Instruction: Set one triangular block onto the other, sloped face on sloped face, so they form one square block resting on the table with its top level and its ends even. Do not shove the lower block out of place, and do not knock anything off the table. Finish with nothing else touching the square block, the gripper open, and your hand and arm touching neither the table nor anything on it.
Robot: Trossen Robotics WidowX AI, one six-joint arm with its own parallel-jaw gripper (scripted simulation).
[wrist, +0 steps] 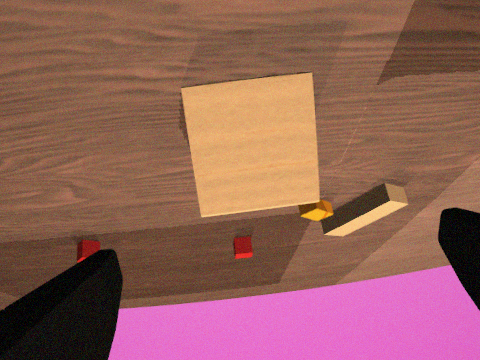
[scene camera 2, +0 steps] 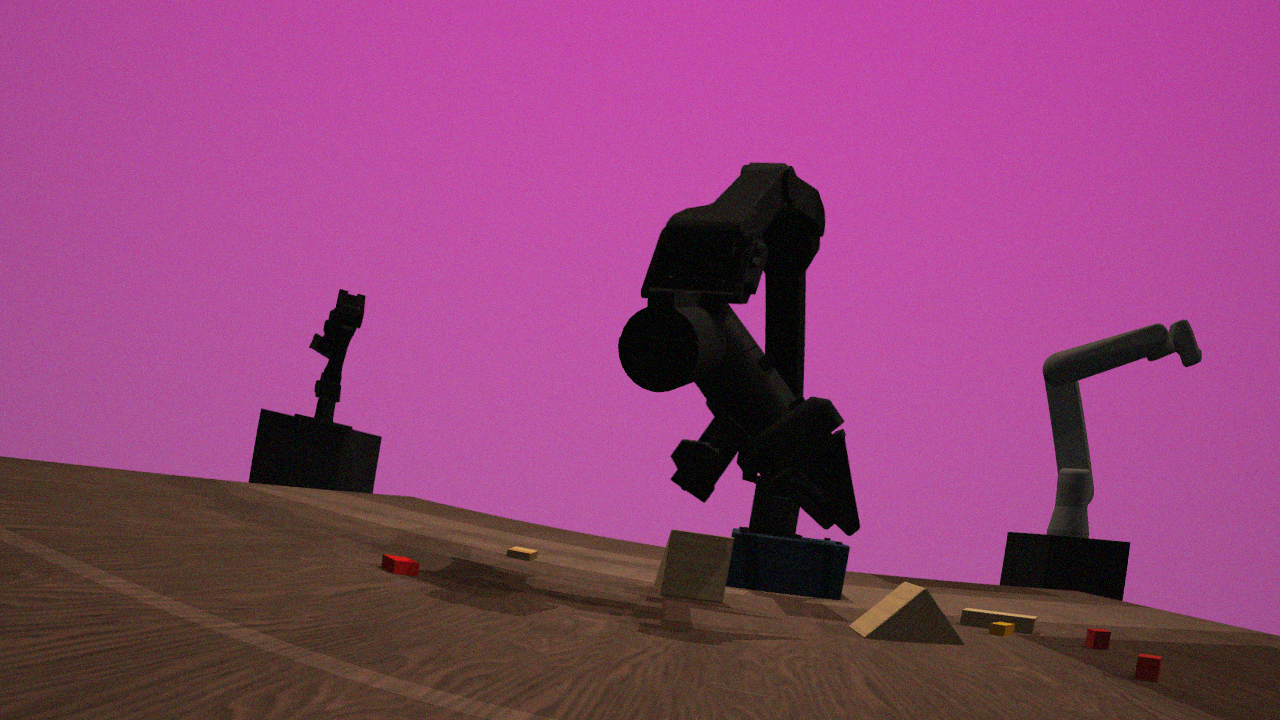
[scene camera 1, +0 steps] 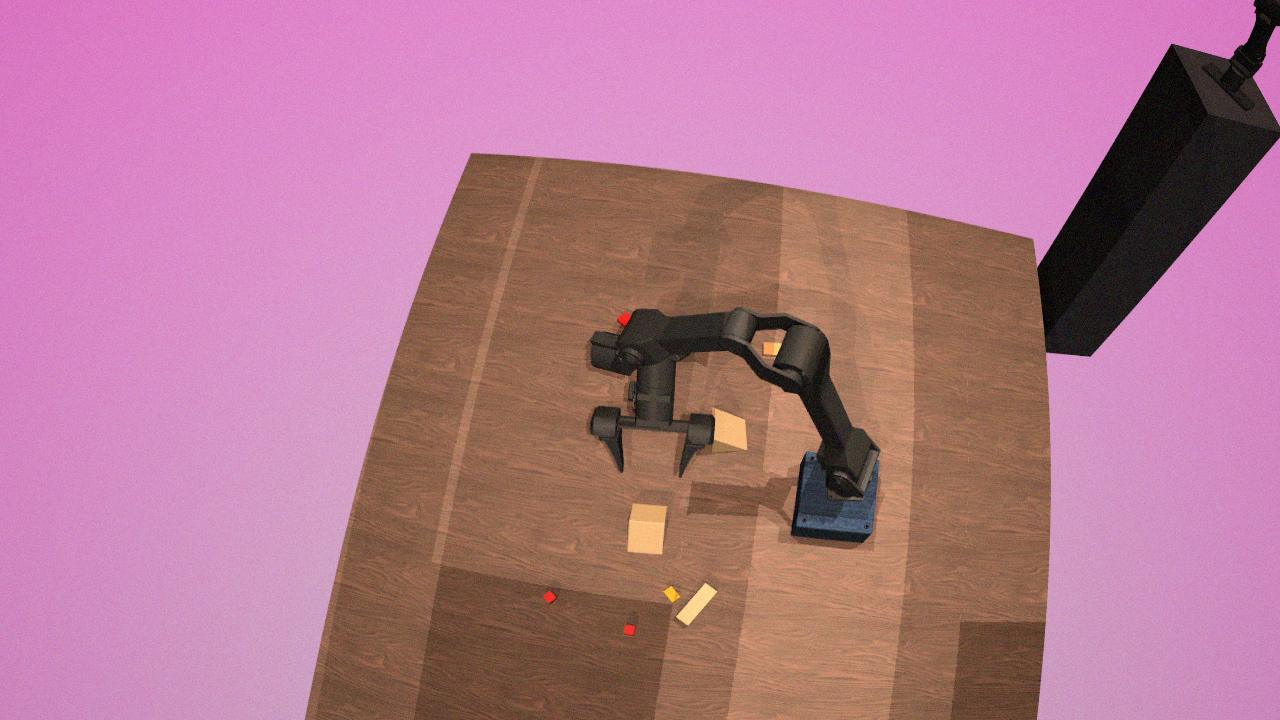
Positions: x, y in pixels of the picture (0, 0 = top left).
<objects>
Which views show the gripper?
The wrist view, scene camera 2 and scene camera 1: all of them.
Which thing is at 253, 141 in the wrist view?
A triangular block.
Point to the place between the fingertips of the gripper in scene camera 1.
At 650, 474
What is the gripper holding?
Nothing.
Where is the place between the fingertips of the gripper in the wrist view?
At 284, 246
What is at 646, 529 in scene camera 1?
A triangular block.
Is the gripper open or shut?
Open.
</objects>
